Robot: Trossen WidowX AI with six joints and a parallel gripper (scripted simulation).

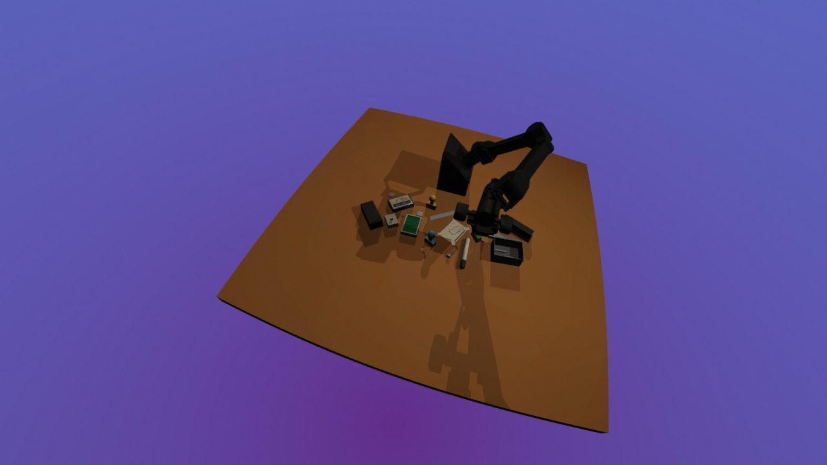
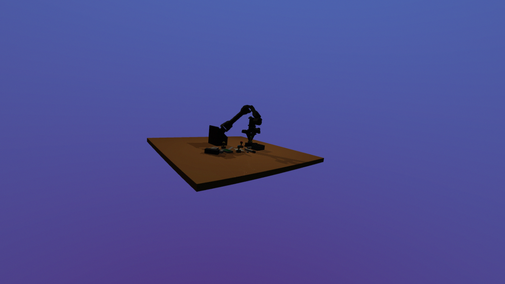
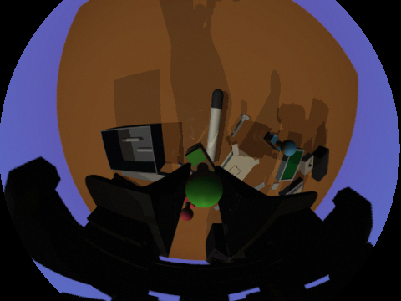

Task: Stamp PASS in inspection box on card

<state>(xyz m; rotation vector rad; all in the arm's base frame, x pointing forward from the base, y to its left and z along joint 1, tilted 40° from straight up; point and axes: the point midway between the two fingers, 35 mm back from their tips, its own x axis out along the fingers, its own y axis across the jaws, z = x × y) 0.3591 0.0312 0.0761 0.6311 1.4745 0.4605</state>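
The green ink pad is 40 mm behind my gripper tip, 230 mm to the right of it and 90 mm below it. Also, from my gripper tip: marker 50 mm ahead, 20 mm to the right, 80 mm below; cream card 60 mm behind, 70 mm to the right, 90 mm below; green-knobbed PASS stamp right at my gripper tip.
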